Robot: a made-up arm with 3 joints.
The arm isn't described. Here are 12 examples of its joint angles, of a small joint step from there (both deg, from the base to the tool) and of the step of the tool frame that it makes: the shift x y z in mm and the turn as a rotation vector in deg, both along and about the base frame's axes.
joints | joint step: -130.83 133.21 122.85 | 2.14 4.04 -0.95
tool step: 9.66 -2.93 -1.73 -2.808 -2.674 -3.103
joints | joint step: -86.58 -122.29 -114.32 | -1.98 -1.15 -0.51
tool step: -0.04 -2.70 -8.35 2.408 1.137 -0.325
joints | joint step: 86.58 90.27 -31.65 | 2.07 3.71 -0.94
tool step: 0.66 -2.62 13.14 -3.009 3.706 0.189
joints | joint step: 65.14 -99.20 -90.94 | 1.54 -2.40 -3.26
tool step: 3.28 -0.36 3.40 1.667 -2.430 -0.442
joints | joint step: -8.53 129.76 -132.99 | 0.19 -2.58 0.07
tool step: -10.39 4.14 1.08 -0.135 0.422 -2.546
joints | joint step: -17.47 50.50 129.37 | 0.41 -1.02 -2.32
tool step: 4.79 8.13 0.82 -2.187 1.727 -0.531
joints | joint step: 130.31 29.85 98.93 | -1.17 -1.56 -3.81
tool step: 10.18 0.99 -0.64 -0.682 -3.328 -1.565
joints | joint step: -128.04 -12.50 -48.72 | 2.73 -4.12 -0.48
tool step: 14.28 9.53 8.29 -2.608 3.027 2.834
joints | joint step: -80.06 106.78 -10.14 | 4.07 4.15 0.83
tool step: 2.17 -1.37 -8.97 -3.283 -4.004 1.124
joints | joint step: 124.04 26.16 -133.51 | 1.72 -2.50 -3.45
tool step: 5.77 -7.29 -11.18 -3.173 -3.841 -1.137
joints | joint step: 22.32 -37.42 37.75 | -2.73 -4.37 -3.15
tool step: 8.14 -18.38 9.70 4.737 0.705 -4.949
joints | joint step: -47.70 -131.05 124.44 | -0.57 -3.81 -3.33
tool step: -13.03 -10.16 -14.12 3.007 1.311 -4.236
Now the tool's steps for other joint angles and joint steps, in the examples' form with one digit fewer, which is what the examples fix.
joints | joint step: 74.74 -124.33 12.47 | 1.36 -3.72 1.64
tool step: -12.1 3.3 8.5 -2.68 -3.36 -1.87
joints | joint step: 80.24 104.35 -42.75 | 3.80 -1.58 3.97
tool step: -3.4 3.5 -15.3 0.06 -1.44 -1.14
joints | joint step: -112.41 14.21 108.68 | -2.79 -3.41 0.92
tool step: 10.9 -8.1 -14.9 2.99 3.48 0.55
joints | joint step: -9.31 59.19 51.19 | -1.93 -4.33 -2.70
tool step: 13.6 4.6 3.9 -0.34 2.22 -4.00
